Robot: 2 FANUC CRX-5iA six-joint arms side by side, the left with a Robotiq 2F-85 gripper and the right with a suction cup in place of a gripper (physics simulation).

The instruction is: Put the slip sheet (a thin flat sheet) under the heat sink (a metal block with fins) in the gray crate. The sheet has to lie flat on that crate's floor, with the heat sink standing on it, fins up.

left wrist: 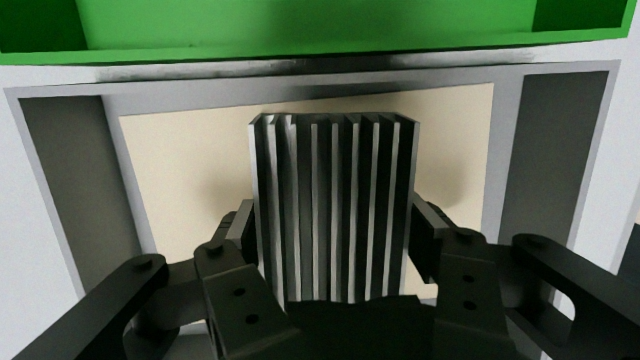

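The heat sink (pixel 325 165), a dark metal block with upright fins facing the camera, is in the middle of the left wrist view. My left gripper (pixel 334 225) is shut on it, one finger against each side. The cream slip sheet (pixel 190 165) lies in the gray crate (pixel 555 150), under and around the heat sink as seen from above. The sheet looks flat and is turned slightly against the crate's walls. The gap between the heat sink's base and the sheet is hidden. The near part of the sheet is covered by the gripper. My right suction cup is not in view.
A green crate (pixel 300 25) stands right beyond the gray crate's far wall, with a narrow gap between them. A light surface (pixel 25 210) surrounds the gray crate. A dark object (pixel 631 255) shows partly at the right edge.
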